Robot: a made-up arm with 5 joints.
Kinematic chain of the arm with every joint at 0, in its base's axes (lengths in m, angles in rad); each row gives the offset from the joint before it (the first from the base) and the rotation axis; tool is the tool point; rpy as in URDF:
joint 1: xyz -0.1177 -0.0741 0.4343 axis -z
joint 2: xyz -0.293 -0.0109 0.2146 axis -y
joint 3: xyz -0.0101 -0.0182 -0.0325 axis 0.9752 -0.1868 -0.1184
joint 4: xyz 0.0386 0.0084 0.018 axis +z
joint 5: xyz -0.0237 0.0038 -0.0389 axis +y
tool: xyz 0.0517 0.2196 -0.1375 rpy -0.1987 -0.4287 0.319
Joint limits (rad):
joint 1: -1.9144..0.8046
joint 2: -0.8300..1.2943
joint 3: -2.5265..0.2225
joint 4: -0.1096..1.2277
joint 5: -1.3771..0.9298
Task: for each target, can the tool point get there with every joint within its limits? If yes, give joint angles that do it. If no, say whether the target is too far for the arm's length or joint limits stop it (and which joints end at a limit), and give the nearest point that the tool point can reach.
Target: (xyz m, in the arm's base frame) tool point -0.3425 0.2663 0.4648
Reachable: yes | joints 0.4933 -0.2411 -0.0773 0.4357 -0.2054
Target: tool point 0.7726 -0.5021 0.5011
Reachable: no: too far | nearest point 0.2996 -0.4134 0.5777 | short by 0.487 m
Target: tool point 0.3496 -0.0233 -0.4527
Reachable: no: too far | nearest point 0.0931 -0.2569 0.3497 | short by 0.874 m
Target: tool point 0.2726 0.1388 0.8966
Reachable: no: joint limits stop it (at a limit: joint 1, joint 2, joint 4) | nearest point 0.1669 -0.0836 0.6734 | short by 0.332 m
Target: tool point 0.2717 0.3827 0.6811
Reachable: no: joint limits stop it (at a limit: joint 1, joint 2, joint 3, joint 4) | nearest point -0.0485 0.1902 0.6504 | short by 0.375 m
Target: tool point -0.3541 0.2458 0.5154
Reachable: yes | joints 0.3500 -0.3330 -0.0764 0.5198 -0.7420
